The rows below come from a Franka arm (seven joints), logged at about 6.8 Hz.
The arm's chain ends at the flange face. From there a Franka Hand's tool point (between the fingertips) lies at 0.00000 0.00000 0.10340 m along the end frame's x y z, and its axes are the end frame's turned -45 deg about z.
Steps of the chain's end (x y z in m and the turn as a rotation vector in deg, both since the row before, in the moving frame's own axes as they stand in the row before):
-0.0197, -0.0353, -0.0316, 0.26, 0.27, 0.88
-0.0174, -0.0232, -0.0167, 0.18, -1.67, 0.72
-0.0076, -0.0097, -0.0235, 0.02, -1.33, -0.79
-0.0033, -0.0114, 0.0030, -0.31, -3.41, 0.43
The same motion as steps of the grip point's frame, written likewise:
0.0117, -0.0389, -0.0316, -0.01, 0.37, 0.88
0.0022, -0.0311, -0.0167, 1.31, -1.05, 0.72
-0.0002, -0.0139, -0.0235, 0.95, -0.93, -0.79
0.0010, -0.0144, 0.0028, 2.19, -2.63, 0.43

